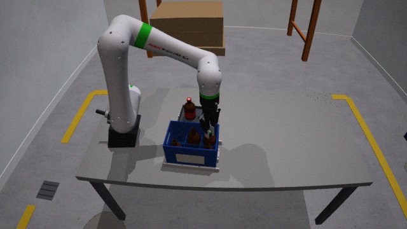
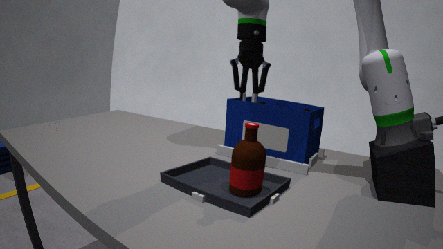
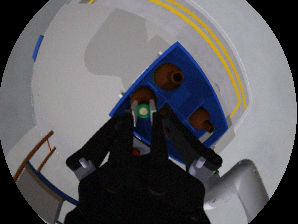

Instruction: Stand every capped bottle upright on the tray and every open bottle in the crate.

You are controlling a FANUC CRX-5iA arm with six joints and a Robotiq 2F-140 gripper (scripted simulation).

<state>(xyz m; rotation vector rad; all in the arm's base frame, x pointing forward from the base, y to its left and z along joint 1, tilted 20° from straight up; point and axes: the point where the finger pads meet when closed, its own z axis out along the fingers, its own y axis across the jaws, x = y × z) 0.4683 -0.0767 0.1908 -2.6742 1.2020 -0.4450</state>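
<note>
Now: hand 9 cm past the glass bottle, 8 cm above it and 1 cm to the right of it. Also, from my hand: blue crate: 9 cm behind, 8 cm below, 4 cm to the right; tray: 26 cm to the left, 15 cm below, 9 cm behind.
</note>
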